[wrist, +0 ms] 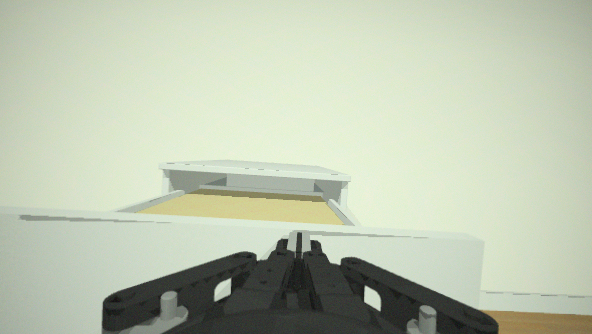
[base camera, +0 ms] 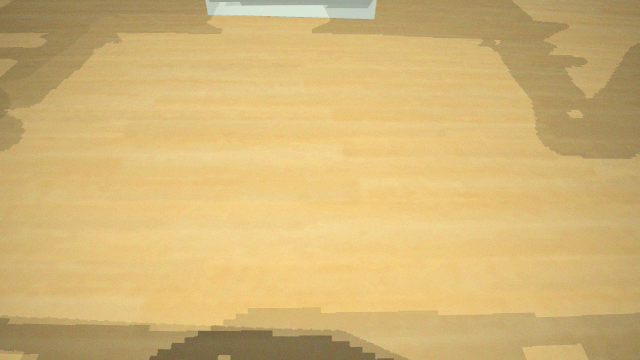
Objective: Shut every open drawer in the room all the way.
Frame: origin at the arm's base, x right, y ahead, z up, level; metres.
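Where they show: gripper, between the fingertips: (wrist: 299, 246).
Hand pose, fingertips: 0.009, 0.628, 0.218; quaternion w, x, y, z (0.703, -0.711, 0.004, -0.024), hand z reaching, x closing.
Observation:
Each offset is from my fingertips to the centre of the thing, as dx, dy, dz. Level surfaces: height alone.
A white cabinet (wrist: 255, 169) stands against the wall in the wrist view, its top seen at a low angle. Its drawer @[-0.086, +0.334, -0.069] (wrist: 240, 207) is open, pulled well out toward me, with a yellowish bottom and thin white sides. The wide white drawer front @[-0.078, +0.007, -0.052] (wrist: 125, 250) spans the lower left and middle of the wrist view. My gripper (wrist: 299, 246) is shut and empty, its fingertips together right in front of the upper part of the drawer front. Whether they touch it I cannot tell. The knob does not show. In the base camera view the cabinet's lower edge (base camera: 290, 11) shows at the top.
A pale wall (wrist: 300, 75) rises behind the cabinet. A white baseboard (wrist: 540, 302) and a strip of wooden floor @[dz -0.615] (wrist: 550, 322) show at the lower right of the wrist view. In the base camera view, wooden floor (base camera: 320, 175) with shadows stretches before the cabinet.

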